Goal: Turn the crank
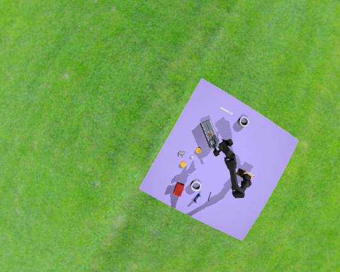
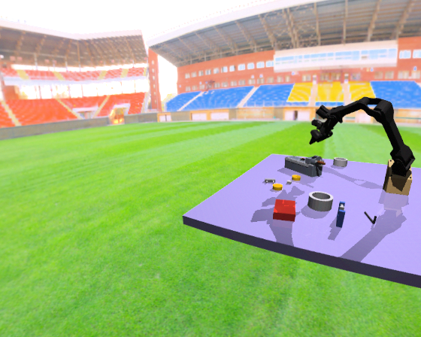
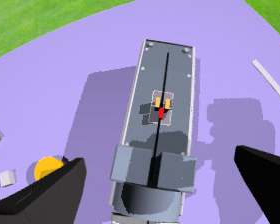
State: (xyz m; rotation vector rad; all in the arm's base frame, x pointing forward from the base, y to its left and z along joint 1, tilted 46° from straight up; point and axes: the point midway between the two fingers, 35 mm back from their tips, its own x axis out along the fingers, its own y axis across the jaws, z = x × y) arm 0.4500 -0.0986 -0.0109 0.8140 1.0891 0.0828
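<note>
Right now my gripper tip is 7 cm past the brown crank handle, 7 cm to the right of it and 10 cm above it. From my gripper tip the other things lie so: red pointer 6 cm ahead, 4 cm to the right, 12 cm below; then white bar 5 cm ahead, 35 cm to the right, 20 cm below; then small grey bracket 17 cm ahead, 27 cm to the left, 19 cm below.
</note>
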